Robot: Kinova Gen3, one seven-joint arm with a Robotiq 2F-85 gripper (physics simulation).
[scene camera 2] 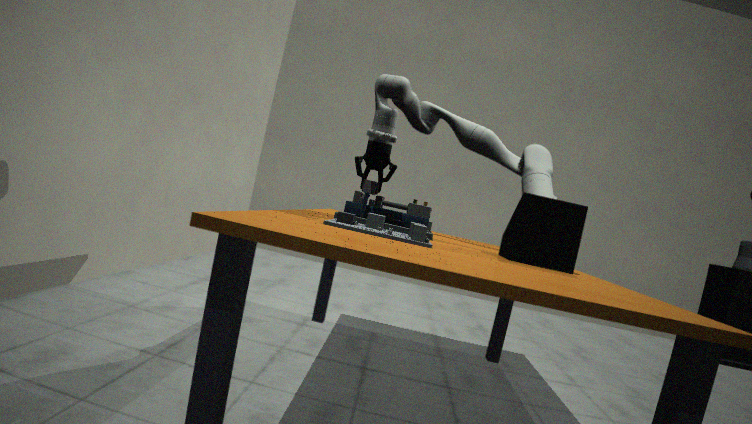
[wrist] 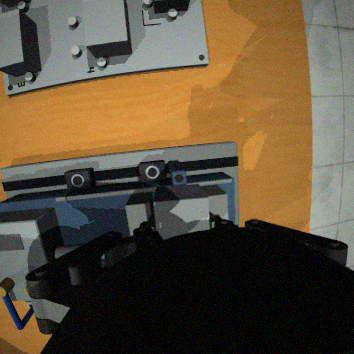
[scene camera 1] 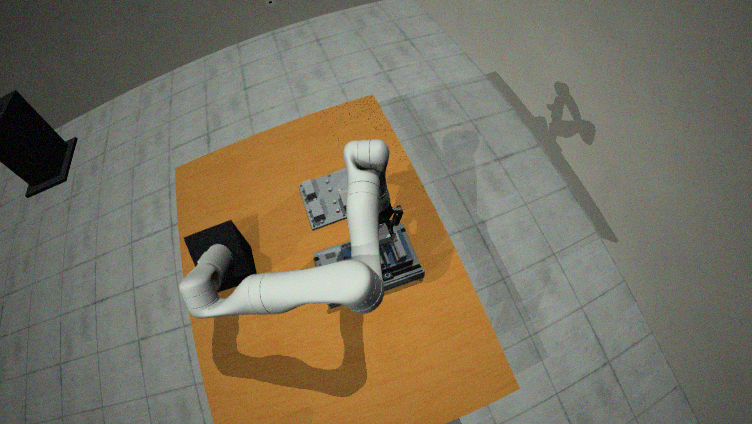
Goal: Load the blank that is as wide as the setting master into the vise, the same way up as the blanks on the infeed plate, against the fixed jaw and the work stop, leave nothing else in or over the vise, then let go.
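Frame: origin at the arm's base, x left, y back, z up, level; millimetres.
Where they show: gripper, between the fingertips: (scene camera 2: 369,192) (wrist: 179,224) (scene camera 1: 382,236); arm's base, origin of its link: (scene camera 2: 540,223) (scene camera 1: 219,258).
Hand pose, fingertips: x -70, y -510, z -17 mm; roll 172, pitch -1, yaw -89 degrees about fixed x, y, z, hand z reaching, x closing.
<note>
Things, the pixels of their top centre, and the offset from my fingertips. "spot": a spot on its surface instead.
- grey block, centre of its top: (wrist: 183,241) (scene camera 1: 381,229) (scene camera 2: 372,181) dz +36, dx +4, dy +0 mm
- vise, centre of its top: (wrist: 109,265) (scene camera 1: 364,253) (scene camera 2: 391,197) dz +0, dx -37, dy +65 mm
- small blue part, a spot on its surface: (wrist: 178,177) spot: dz +0, dx +41, dy -1 mm
- infeed plate, centre of its top: (scene camera 2: 379,230) (scene camera 1: 340,193) dz -91, dx +245, dy +84 mm
- grey blank, centre of its top: (wrist: 5,37) (scene camera 1: 316,208) dz -56, dx +193, dy +172 mm
- blue handle, a spot on its surface: (wrist: 14,312) spot: dz +8, dx -86, dy +172 mm
My gripper (scene camera 1: 393,225) (scene camera 2: 370,188) (wrist: 179,224) is shut on a grey block (scene camera 2: 370,184) (wrist: 182,212) and holds it upright above the vise (scene camera 2: 392,214) (wrist: 95,220). In the wrist view the block appears between the left jaw (wrist: 137,215), on the spindle side, and the right jaw (wrist: 218,202); in scene camera 2 it shows above the jaw tops. Its underside and label are hidden, so I cannot tell whether it is a blank or the setting master. A small blue part (wrist: 178,177) stands beside the jaws. The infeed plate (scene camera 1: 322,195) (wrist: 165,55) carries grey blanks (wrist: 107,22).
Another grey blank (wrist: 10,40) stands on the plate near a letter E, with small round pins around it. Two dark clamps with ring marks (wrist: 78,180) (wrist: 152,172) sit on the rail beside the vise. A blue handle (wrist: 14,312) is at lower left. The black robot base (scene camera 2: 545,231) stands on the table.
</note>
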